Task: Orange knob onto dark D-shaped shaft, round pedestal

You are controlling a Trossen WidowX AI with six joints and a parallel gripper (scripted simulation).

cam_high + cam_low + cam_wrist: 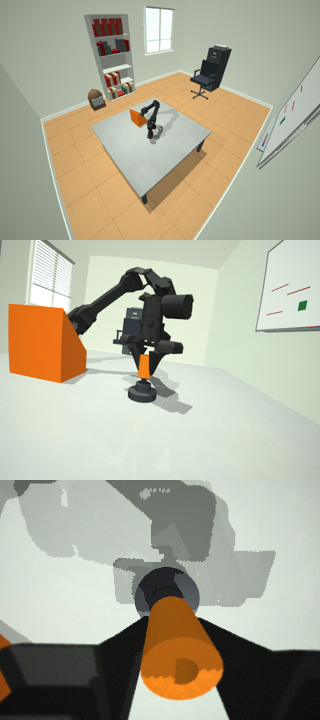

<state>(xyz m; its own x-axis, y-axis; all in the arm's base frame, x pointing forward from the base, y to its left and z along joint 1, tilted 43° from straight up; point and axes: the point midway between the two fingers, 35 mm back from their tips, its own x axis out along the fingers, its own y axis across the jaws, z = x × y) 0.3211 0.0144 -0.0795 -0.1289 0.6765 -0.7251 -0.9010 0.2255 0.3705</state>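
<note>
My gripper tip is now 2 cm below the knob. Round my gripper tip: dark pedestal 4 cm below.
</note>
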